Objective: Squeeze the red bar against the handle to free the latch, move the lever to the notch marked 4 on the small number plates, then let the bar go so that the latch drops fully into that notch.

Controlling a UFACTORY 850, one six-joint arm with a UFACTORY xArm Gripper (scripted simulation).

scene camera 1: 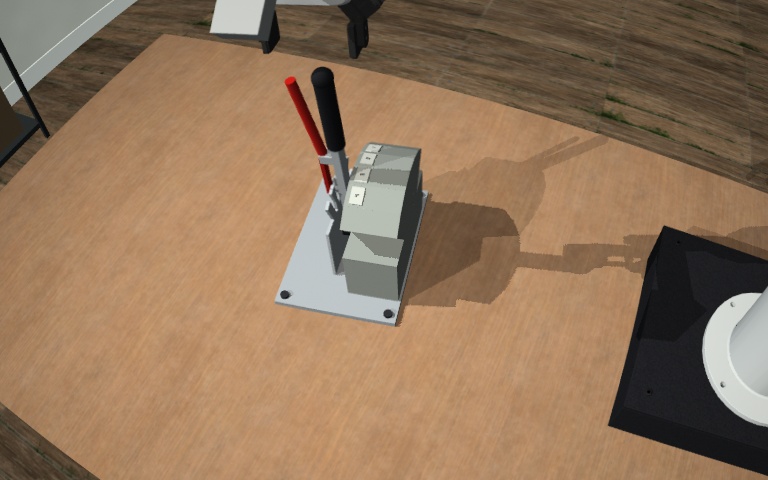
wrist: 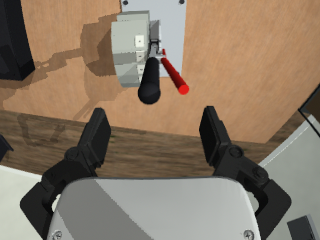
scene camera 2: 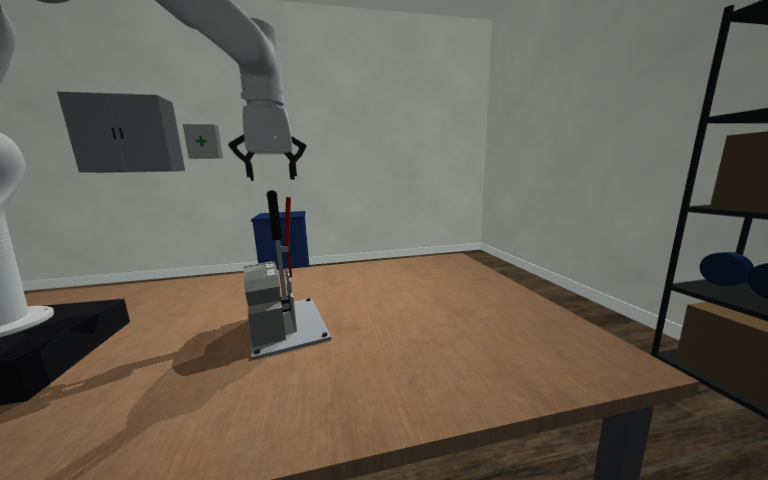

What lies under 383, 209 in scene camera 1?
A grey notched block.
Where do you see a grey notched block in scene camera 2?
261, 283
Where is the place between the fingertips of my gripper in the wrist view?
154, 118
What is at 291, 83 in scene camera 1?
A red bar.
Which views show my gripper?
Scene camera 1, the wrist view and scene camera 2: all of them.
